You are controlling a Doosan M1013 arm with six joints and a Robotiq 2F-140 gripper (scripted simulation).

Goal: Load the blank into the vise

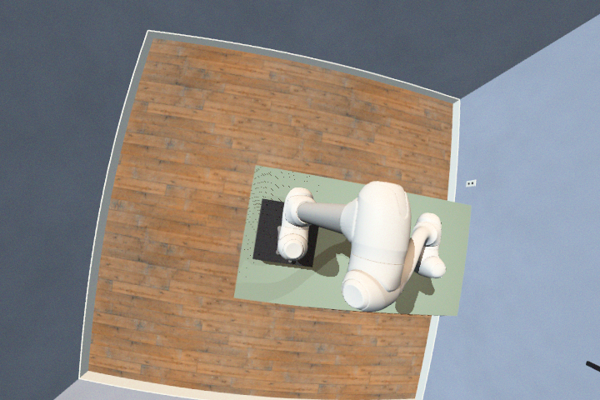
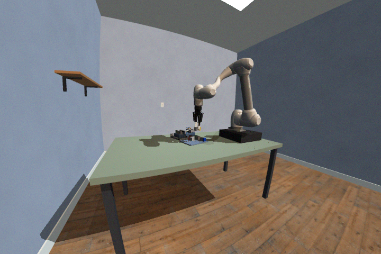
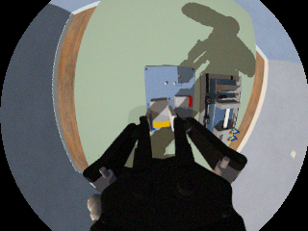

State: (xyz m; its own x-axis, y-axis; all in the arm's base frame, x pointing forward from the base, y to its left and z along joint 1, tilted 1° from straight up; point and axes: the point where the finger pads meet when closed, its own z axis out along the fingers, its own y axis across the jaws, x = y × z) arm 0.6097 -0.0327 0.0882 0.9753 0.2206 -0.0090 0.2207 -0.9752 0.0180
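Now: the blank with yellow end 30 mm below my hand. Round my hand: red-ended blank: 160 mm below, 90 mm to the right, 10 mm ahead; then blue-ended blank: 160 mm below, 90 mm behind, 10 mm to the right; then blue infeed plate: 180 mm below, 40 mm to the right, 10 mm ahead.
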